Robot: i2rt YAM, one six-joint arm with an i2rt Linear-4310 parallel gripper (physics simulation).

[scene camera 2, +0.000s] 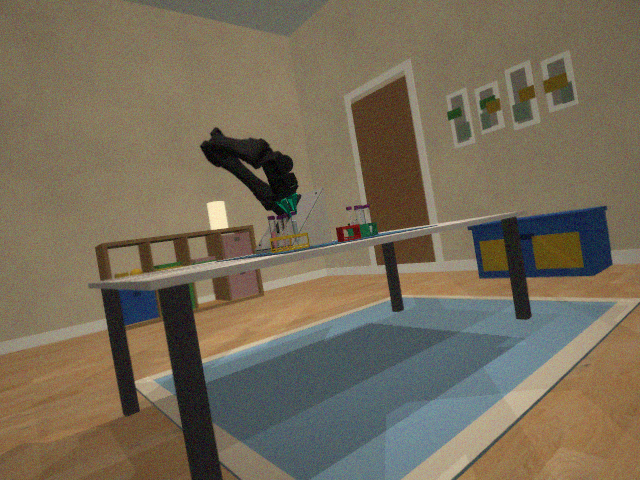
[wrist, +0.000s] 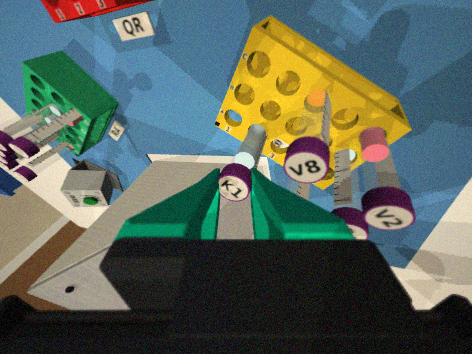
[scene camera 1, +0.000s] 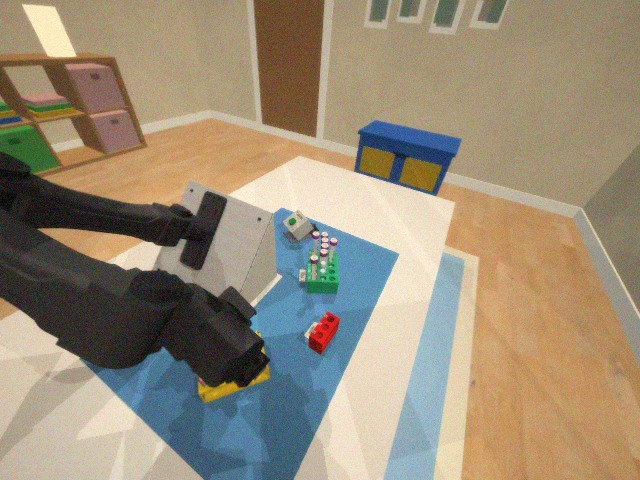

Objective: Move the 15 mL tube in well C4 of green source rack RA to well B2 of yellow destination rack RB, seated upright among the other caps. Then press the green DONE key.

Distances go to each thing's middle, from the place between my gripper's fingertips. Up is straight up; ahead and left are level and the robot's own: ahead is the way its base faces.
My hand is 90 mm short of the QR label (wrist: pixel 135 26), 130 mm to the right of it and 120 mm above it. Round my hand: grey box with green button (scene camera 1: pixel 300 228): 130 mm behind, 450 mm to the left, 70 mm below.
